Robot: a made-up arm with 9 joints. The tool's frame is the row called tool. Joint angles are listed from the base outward.
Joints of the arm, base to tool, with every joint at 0 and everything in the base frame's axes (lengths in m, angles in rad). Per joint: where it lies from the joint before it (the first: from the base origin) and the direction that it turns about. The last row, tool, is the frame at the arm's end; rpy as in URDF.
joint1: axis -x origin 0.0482 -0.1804 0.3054
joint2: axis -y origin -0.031 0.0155 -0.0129
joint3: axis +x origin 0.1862 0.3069 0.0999
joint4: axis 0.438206 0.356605 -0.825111 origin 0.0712 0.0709 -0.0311
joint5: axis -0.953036 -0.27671 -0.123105 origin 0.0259 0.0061 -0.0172
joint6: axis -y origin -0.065 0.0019 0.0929
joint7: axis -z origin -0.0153 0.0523 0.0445
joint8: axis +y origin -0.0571 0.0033 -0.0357
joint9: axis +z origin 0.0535 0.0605 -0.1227
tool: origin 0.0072 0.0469 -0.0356 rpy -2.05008 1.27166 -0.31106
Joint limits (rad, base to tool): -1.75..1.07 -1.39..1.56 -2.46..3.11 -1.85..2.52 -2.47..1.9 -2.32..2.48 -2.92..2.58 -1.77..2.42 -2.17..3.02
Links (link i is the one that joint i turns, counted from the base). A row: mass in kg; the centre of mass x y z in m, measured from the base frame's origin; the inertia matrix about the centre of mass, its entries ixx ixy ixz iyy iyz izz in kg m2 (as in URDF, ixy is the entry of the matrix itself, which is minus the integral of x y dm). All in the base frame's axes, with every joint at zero. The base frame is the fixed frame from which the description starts. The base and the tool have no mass.
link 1: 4.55; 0.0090 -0.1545 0.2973; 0.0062 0 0 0.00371 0 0.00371
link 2: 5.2; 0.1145 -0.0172 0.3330; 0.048 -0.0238 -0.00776 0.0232 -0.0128 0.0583
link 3: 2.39; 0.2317 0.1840 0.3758; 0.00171 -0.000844 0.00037 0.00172 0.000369 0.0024
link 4: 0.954; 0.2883 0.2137 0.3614; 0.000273 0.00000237 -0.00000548 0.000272 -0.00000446 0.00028
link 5: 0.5; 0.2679 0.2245 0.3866; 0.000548 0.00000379 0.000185 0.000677 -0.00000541 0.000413
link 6: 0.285; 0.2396 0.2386 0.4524; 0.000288 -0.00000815 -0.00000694 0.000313 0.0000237 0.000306
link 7: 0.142; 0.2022 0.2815 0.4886; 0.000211 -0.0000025 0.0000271 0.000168 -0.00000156 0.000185
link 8: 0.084; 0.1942 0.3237 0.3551; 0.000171 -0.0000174 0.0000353 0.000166 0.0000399 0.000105
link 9: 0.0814; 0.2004 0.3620 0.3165; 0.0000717 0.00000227 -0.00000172 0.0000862 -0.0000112 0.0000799
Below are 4 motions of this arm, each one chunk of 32 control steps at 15 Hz.
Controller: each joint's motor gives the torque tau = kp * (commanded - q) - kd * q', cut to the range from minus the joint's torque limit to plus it. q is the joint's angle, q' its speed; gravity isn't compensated. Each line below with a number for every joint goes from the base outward.
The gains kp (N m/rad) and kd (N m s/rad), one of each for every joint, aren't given. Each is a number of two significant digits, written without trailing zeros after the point. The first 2 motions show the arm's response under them.
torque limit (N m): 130 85 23 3.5 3.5 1.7 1.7 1.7 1
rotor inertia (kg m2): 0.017 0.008 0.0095 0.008 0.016 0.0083 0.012 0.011 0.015
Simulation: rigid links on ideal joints. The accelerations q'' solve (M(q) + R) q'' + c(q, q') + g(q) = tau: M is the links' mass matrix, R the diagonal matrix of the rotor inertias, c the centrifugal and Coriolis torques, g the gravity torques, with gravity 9.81 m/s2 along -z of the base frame. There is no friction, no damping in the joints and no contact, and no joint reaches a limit. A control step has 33 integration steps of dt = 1/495 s. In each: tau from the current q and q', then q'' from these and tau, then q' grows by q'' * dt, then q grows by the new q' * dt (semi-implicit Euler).
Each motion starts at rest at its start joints. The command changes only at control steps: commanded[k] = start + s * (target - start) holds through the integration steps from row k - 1 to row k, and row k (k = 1, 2, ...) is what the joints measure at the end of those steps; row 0 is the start. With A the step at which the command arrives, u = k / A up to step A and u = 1 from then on. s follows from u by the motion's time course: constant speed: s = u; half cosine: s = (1 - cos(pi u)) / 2; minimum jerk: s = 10 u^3 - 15 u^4 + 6 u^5; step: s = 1 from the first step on.
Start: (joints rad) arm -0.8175 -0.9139 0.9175 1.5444 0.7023 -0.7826 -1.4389 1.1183 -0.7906
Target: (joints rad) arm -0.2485 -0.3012 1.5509 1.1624 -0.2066 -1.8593 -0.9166 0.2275 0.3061
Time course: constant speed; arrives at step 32
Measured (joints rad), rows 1 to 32:
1: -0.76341 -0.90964 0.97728 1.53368 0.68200 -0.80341 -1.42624 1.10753 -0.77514
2: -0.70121 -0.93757 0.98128 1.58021 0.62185 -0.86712 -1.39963 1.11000 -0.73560
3: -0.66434 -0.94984 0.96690 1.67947 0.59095 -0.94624 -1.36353 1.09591 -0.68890
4: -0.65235 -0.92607 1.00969 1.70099 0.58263 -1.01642 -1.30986 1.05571 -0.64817
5: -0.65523 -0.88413 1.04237 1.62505 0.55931 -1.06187 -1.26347 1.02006 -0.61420
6: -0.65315 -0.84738 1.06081 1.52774 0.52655 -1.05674 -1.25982 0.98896 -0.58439
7: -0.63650 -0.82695 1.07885 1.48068 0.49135 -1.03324 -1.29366 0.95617 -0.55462
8: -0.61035 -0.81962 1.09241 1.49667 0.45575 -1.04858 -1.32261 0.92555 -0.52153
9: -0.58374 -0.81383 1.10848 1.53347 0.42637 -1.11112 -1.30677 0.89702 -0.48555
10: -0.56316 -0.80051 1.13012 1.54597 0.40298 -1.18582 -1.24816 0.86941 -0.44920
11: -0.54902 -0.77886 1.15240 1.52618 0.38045 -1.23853 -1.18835 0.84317 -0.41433
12: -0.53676 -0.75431 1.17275 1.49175 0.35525 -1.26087 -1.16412 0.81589 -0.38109
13: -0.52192 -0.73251 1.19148 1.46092 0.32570 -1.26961 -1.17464 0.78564 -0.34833
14: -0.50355 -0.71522 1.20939 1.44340 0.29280 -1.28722 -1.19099 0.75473 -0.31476
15: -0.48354 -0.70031 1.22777 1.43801 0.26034 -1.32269 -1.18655 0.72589 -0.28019
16: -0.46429 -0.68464 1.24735 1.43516 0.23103 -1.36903 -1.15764 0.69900 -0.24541
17: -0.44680 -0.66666 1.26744 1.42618 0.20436 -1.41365 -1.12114 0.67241 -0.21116
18: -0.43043 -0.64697 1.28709 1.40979 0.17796 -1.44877 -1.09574 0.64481 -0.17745
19: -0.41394 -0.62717 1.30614 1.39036 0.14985 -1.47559 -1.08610 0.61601 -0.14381
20: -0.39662 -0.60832 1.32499 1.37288 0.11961 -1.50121 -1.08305 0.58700 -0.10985
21: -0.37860 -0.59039 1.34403 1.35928 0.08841 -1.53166 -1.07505 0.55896 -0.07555
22: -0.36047 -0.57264 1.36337 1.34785 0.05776 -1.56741 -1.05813 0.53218 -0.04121
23: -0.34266 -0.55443 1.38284 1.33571 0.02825 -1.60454 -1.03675 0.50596 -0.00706
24: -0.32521 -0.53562 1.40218 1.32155 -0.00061 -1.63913 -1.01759 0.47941 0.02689
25: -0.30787 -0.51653 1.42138 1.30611 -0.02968 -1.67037 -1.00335 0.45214 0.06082
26: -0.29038 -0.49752 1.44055 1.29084 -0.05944 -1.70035 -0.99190 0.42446 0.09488
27: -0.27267 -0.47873 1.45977 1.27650 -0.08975 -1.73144 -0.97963 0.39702 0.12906
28: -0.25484 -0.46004 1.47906 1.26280 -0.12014 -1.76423 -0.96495 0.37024 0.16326
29: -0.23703 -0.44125 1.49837 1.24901 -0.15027 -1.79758 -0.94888 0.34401 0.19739
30: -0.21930 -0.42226 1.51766 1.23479 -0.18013 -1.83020 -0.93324 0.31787 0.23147
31: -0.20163 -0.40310 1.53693 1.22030 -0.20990 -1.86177 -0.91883 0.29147 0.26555
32: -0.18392 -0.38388 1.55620 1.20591 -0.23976 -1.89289 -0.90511 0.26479 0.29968
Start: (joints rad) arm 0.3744 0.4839 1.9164 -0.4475 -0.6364 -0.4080 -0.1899 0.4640 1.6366
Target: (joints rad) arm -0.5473 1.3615 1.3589 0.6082 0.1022 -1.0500 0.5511 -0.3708 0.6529
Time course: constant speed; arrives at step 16
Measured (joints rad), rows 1 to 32:
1: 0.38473 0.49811 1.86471 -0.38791 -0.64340 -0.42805 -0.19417 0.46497 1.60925
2: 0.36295 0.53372 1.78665 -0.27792 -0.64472 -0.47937 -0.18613 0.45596 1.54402
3: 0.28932 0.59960 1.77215 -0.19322 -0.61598 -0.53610 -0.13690 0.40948 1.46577
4: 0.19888 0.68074 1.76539 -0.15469 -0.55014 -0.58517 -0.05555 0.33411 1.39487
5: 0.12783 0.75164 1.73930 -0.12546 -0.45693 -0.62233 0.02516 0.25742 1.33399
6: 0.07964 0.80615 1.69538 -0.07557 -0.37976 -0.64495 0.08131 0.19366 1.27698
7: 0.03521 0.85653 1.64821 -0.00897 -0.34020 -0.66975 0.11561 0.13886 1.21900
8: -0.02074 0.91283 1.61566 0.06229 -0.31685 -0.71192 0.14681 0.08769 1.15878
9: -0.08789 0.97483 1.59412 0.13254 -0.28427 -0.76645 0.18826 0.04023 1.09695
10: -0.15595 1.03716 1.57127 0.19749 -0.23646 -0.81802 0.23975 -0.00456 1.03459
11: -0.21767 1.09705 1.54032 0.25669 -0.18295 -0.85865 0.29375 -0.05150 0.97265
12: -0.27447 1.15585 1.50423 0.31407 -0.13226 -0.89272 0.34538 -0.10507 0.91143
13: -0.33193 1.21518 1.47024 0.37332 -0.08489 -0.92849 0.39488 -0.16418 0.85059
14: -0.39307 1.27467 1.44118 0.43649 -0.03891 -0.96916 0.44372 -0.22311 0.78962
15: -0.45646 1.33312 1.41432 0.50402 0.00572 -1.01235 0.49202 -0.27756 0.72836
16: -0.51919 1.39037 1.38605 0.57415 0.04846 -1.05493 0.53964 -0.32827 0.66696
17: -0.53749 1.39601 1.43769 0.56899 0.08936 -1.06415 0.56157 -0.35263 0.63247
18: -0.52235 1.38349 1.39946 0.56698 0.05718 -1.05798 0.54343 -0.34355 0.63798
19: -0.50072 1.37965 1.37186 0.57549 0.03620 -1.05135 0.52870 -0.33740 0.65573
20: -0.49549 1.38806 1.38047 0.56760 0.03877 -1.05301 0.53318 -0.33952 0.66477
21: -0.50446 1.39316 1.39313 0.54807 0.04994 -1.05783 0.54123 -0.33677 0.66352
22: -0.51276 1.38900 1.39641 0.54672 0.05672 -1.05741 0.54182 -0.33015 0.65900
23: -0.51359 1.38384 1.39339 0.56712 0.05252 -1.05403 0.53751 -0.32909 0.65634
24: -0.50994 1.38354 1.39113 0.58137 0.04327 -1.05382 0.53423 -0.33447 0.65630
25: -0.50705 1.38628 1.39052 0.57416 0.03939 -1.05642 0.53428 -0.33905 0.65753
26: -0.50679 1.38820 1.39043 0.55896 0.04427 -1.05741 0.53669 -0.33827 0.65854
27: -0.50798 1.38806 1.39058 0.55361 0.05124 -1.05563 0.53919 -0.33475 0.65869
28: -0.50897 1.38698 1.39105 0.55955 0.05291 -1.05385 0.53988 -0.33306 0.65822
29: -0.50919 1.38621 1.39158 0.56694 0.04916 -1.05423 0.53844 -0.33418 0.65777
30: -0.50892 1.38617 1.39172 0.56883 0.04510 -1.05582 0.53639 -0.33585 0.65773
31: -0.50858 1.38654 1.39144 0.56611 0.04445 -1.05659 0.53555 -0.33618 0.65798
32: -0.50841 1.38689 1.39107 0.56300 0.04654 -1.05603 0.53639 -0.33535 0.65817
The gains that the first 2 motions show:
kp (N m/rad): 360 210 35 6.3 8.7 3.8 3.5 2.7 4.3
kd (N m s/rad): 8.4 5.6 0.51 0.15 0.37 0.13 0.1 0.12 0.19
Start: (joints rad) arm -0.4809 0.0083 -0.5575 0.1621 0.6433 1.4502 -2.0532 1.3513 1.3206
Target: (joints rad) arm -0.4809 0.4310 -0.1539 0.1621 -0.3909 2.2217 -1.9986 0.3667 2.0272
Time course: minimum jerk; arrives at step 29
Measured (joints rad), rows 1 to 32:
1: -0.45325 -0.01894 -0.59908 0.16104 0.63025 1.44949 -2.03244 1.35344 1.31934
2: -0.40733 -0.06647 -0.64753 0.13758 0.67771 1.45124 -1.98770 1.33929 1.31882
3: -0.38594 -0.08750 -0.66764 0.09804 0.76600 1.46270 -1.96601 1.30558 1.32296
4: -0.39634 -0.07230 -0.65466 0.07179 0.79901 1.48341 -1.99143 1.27562 1.33243
5: -0.41832 -0.04180 -0.61769 0.08782 0.74667 1.50226 -2.03682 1.26670 1.34556
6: -0.43182 -0.01743 -0.58834 0.13423 0.65377 1.51079 -2.05439 1.27024 1.36118
7: -0.43098 -0.00524 -0.57752 0.15892 0.57937 1.51845 -2.02335 1.26175 1.38004
8: -0.42197 0.00142 -0.57454 0.14166 0.54609 1.54173 -1.96941 1.22720 1.40389
9: -0.41438 0.01222 -0.56674 0.11235 0.53235 1.58267 -1.93674 1.17032 1.43394
10: -0.41334 0.03224 -0.54741 0.10161 0.50322 1.62992 -1.94484 1.10427 1.46993
11: -0.41762 0.06003 -0.51815 0.11185 0.44341 1.67399 -1.97574 1.04248 1.51027
12: -0.42290 0.09074 -0.48635 0.12788 0.36132 1.71466 -1.99658 0.99070 1.55285
13: -0.42569 0.12030 -0.45739 0.13728 0.27416 1.75638 -1.99037 0.94470 1.59626
14: -0.42534 0.14752 -0.43170 0.13965 0.19389 1.80130 -1.96669 0.89557 1.64027
15: -0.42360 0.17360 -0.40711 0.14047 0.12205 1.84818 -1.94706 0.83755 1.68513
16: -0.42264 0.20025 -0.38159 0.14274 0.05368 1.89556 -1.94432 0.77253 1.73061
17: -0.42336 0.22791 -0.35484 0.14666 -0.01563 1.94300 -1.95536 0.70777 1.77567
18: -0.42514 0.25541 -0.32826 0.15232 -0.08608 1.98951 -1.96861 0.65008 1.81881
19: -0.42674 0.28097 -0.30378 0.15949 -0.15445 2.03301 -1.97537 0.60176 1.85874
20: -0.42742 0.30336 -0.28254 0.16675 -0.21691 2.07166 -1.97510 0.56083 1.89473
21: -0.42729 0.32241 -0.26463 0.17256 -0.27098 2.10496 -1.97261 0.52391 1.92651
22: -0.42700 0.33851 -0.24958 0.17662 -0.31603 2.13351 -1.97235 0.48938 1.95399
23: -0.42703 0.35201 -0.23704 0.17970 -0.35266 2.15777 -1.97518 0.45830 1.97694
24: -0.42739 0.36287 -0.22708 0.18251 -0.38166 2.17747 -1.97910 0.43309 1.99513
25: -0.42778 0.37084 -0.21991 0.18512 -0.40351 2.19201 -1.98185 0.41541 2.00843
26: -0.42788 0.37587 -0.21558 0.18718 -0.41841 2.20123 -1.98264 0.40507 2.01708
27: -0.42766 0.37831 -0.21367 0.18840 -0.42682 2.20579 -1.98214 0.40032 2.02173
28: -0.42726 0.37892 -0.21343 0.18880 -0.42994 2.20698 -1.98139 0.39898 2.02332
29: -0.42688 0.37863 -0.21390 0.18862 -0.42975 2.20642 -1.98095 0.39919 2.02308
30: -0.42660 0.37834 -0.21422 0.18825 -0.42860 2.20570 -1.98078 0.39954 2.02234
31: -0.42658 0.37832 -0.21419 0.18798 -0.42795 2.20561 -1.98077 0.39946 2.02199
32: -0.42675 0.37848 -0.21401 0.18799 -0.42801 2.20591 -1.98091 0.39918 2.02208

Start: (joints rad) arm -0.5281 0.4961 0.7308 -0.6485 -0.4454 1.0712 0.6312 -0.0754 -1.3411
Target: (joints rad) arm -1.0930 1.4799 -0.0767 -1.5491 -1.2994 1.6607 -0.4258 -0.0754 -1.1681
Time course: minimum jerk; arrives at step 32
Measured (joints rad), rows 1 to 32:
1: -0.50568 0.47755 0.74052 -0.65751 -0.46279 1.07657 0.63090 -0.08894 -1.34177
2: -0.47486 0.45149 0.67995 -0.66303 -0.48202 1.08435 0.62935 -0.11125 -1.34365
3: -0.45998 0.43917 0.65257 -0.66935 -0.46630 1.06942 0.61564 -0.09909 -1.34433
4: -0.47028 0.45302 0.65387 -0.68960 -0.45092 1.05705 0.59246 -0.06344 -1.34252
5: -0.49510 0.48272 0.66706 -0.71243 -0.45750 1.06380 0.56893 -0.03757 -1.33841
6: -0.51901 0.51334 0.66865 -0.72261 -0.48549 1.08726 0.55342 -0.04388 -1.33376
7: -0.53481 0.53893 0.64766 -0.72857 -0.51983 1.11513 0.54333 -0.07528 -1.33003
8: -0.54614 0.56410 0.61129 -0.74825 -0.54720 1.13763 0.52459 -0.10422 -1.32668
9: -0.56143 0.59656 0.57264 -0.78719 -0.56563 1.15398 0.48491 -0.10813 -1.32166
10: -0.58586 0.63986 0.53903 -0.83717 -0.58302 1.16972 0.42582 -0.08728 -1.31370
11: -0.61816 0.69178 0.50864 -0.88645 -0.60954 1.18991 0.36109 -0.06074 -1.30357
12: -0.65356 0.74756 0.47528 -0.92930 -0.64907 1.21642 0.30382 -0.04789 -1.29319
13: -0.68837 0.80420 0.43537 -0.96894 -0.69681 1.24898 0.25538 -0.05385 -1.28377
14: -0.72218 0.86170 0.39035 -1.01219 -0.74494 1.28530 0.20700 -0.06943 -1.27496
15: -0.75659 0.92118 0.34403 -1.06210 -0.78961 1.32155 0.15026 -0.08187 -1.26566
16: -0.79271 0.98256 0.29874 -1.11601 -0.83245 1.35490 0.08484 -0.08501 -1.25529
17: -0.82991 1.04424 0.25437 -1.16875 -0.87685 1.38528 0.01731 -0.08130 -1.24426
18: -0.86650 1.10427 0.21008 -1.21719 -0.92384 1.41475 -0.04569 -0.07683 -1.23345
19: -0.90113 1.16155 0.16619 -1.26192 -0.97138 1.44507 -0.10229 -0.07576 -1.22350
20: -0.93342 1.21572 0.12407 -1.30472 -1.01657 1.47592 -0.15459 -0.07833 -1.21442
21: -0.96339 1.26635 0.08487 -1.34577 -1.05794 1.50526 -0.20487 -0.08235 -1.20596
22: -0.99089 1.31266 0.04897 -1.38364 -1.09553 1.53131 -0.25303 -0.08548 -1.19800
23: -1.01550 1.35383 0.01649 -1.41699 -1.12973 1.55372 -0.29712 -0.08658 -1.19066
24: -1.03679 1.38941 -0.01215 -1.44552 -1.16028 1.57302 -0.33522 -0.08591 -1.18418
25: -1.05458 1.41933 -0.03635 -1.46945 -1.18653 1.58962 -0.36659 -0.08455 -1.17872
26: -1.06885 1.44357 -0.05585 -1.48886 -1.20796 1.60344 -0.39156 -0.08354 -1.17431
27: -1.07973 1.46221 -0.07079 -1.50373 -1.22453 1.61425 -0.41071 -0.08328 -1.17090
28: -1.08740 1.47549 -0.08149 -1.51426 -1.23653 1.62205 -0.42449 -0.08354 -1.16843
29: -1.09220 1.48396 -0.08837 -1.52096 -1.24439 1.62711 -0.43326 -0.08384 -1.16681
30: -1.09459 1.48844 -0.09208 -1.52453 -1.24868 1.62989 -0.43759 -0.08390 -1.16593
31: -1.09520 1.49000 -0.09352 -1.52591 -1.25015 1.63098 -0.43851 -0.08375 -1.16562
32: -1.09483 1.49002 -0.09391 -1.52631 -1.24985 1.63116 -0.43755 -0.08354 -1.16566

